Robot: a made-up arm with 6 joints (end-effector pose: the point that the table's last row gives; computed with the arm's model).
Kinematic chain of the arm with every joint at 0, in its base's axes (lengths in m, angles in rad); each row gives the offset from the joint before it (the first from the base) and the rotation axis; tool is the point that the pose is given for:
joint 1: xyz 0 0 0.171 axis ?
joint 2: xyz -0.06 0 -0.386 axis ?
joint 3: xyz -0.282 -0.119 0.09 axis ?
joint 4: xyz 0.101 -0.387 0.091 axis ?
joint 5: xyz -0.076 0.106 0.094 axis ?
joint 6: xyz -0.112 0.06 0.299 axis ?
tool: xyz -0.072 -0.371 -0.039
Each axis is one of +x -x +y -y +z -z.
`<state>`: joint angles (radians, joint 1 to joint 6).
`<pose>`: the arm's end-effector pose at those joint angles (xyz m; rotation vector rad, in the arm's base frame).
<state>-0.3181 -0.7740 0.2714 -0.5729 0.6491 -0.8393</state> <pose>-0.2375 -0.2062 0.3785 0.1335 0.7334 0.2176</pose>
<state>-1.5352 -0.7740 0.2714 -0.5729 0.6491 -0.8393</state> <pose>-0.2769 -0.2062 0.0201 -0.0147 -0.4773 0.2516</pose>
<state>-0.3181 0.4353 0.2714 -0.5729 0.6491 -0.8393</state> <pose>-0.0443 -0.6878 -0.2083 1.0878 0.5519 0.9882</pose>
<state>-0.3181 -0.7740 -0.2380 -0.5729 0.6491 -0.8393</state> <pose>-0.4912 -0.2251 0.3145 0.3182 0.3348 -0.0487</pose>
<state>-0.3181 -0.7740 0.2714 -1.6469 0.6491 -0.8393</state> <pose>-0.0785 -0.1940 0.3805 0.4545 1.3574 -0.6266</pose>
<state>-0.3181 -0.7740 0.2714 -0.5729 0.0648 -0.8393</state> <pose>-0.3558 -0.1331 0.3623 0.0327 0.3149 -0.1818</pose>
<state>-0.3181 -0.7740 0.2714 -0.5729 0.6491 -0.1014</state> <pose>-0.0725 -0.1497 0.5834 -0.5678 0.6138 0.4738</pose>
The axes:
joint 1: +y
joint 2: +x
joint 3: +z
joint 4: -y
joint 5: +z
joint 6: -x

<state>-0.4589 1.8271 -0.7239 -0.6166 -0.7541 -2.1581</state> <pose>0.1130 -0.2172 -0.4708 -2.1508 -0.6953 1.4246</pose>
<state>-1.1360 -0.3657 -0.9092 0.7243 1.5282 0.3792</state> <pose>-0.6740 -0.0890 -0.3528 -1.6399 -1.1595 -0.2425</pose>
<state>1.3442 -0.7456 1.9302 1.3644 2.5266 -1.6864</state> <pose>-0.3064 0.2133 -0.0060 -0.4542 -0.1841 -2.0516</pose>
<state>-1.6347 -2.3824 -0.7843 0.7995 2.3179 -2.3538</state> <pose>0.2230 0.4396 -0.7309 0.1230 -0.3684 -1.2964</pose>
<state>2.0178 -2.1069 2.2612 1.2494 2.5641 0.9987</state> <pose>-0.4026 0.6606 0.1932 2.8234 -0.5671 -0.3025</pose>
